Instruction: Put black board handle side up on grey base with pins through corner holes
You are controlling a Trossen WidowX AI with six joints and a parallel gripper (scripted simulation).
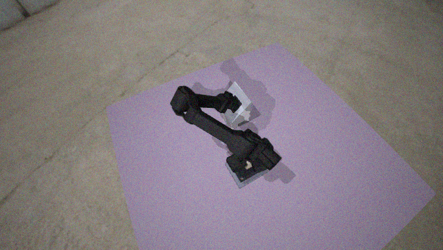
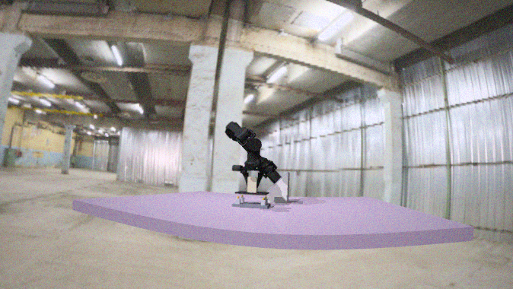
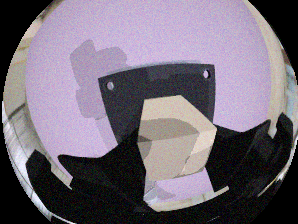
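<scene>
Right now my gripper tip is 8 cm above the grey base. From my gripper tip the other things lie so: flat black board: 1 cm below.
</scene>
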